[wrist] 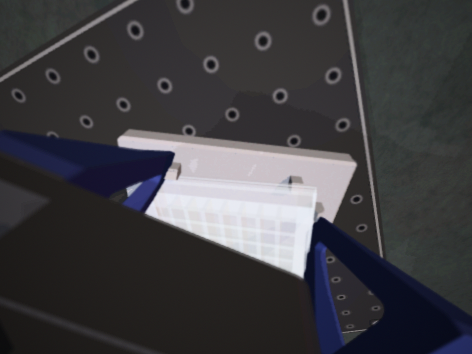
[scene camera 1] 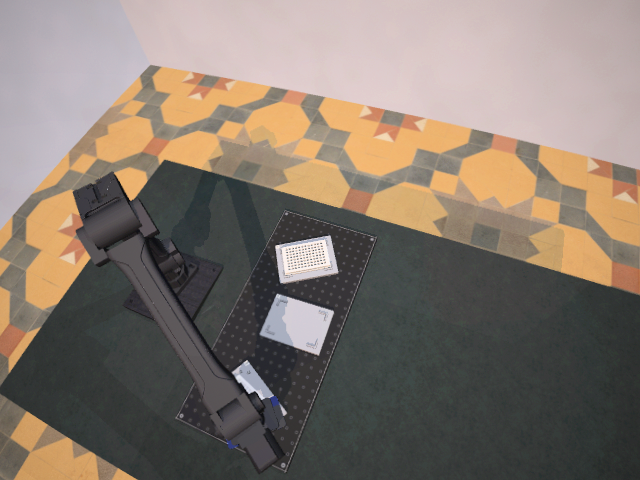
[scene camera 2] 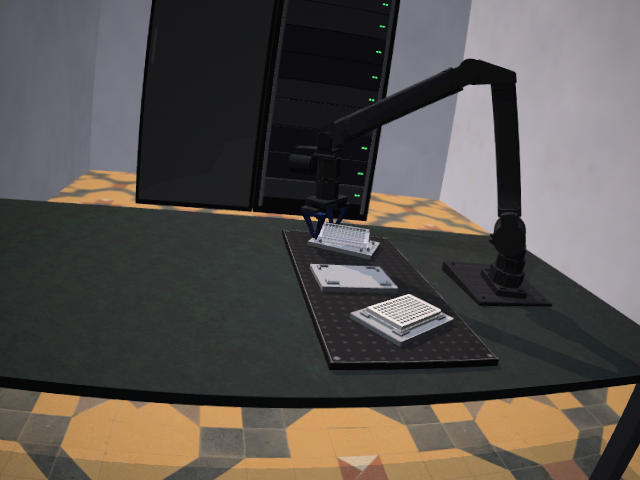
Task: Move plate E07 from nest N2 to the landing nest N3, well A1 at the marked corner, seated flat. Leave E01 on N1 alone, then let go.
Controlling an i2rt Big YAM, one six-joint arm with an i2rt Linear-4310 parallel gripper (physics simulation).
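Observation:
The clear plate E07 [scene camera 2: 345,235] [wrist: 250,220] is at the far nest [scene camera 1: 247,370] [scene camera 2: 345,251] [wrist: 240,161], taken as N3; no label is readable. My gripper [scene camera 1: 253,422] [scene camera 2: 326,229] [wrist: 244,195] is shut on this plate, with one blue finger at each side. The plate lies within or just over the nest's corner tabs; whether it is fully flat cannot be told. Its A1 corner cannot be made out, and the arm hides most of it in scene camera 1. The middle nest, N2 [scene camera 1: 297,324] [scene camera 2: 354,277], holds no plate. White plate E01 [scene camera 1: 306,256] [scene camera 2: 405,311] sits on N1 [scene camera 1: 332,268] [scene camera 2: 400,338].
The nests stand in a row on a dark perforated board [scene camera 1: 310,382] [scene camera 2: 413,355] [wrist: 210,95]. The arm's base plate [scene camera 1: 206,268] [scene camera 2: 465,286] stands beside the board on the dark green table [scene camera 1: 439,361] [scene camera 2: 155,310]. A black server rack [scene camera 2: 266,170] is behind the table.

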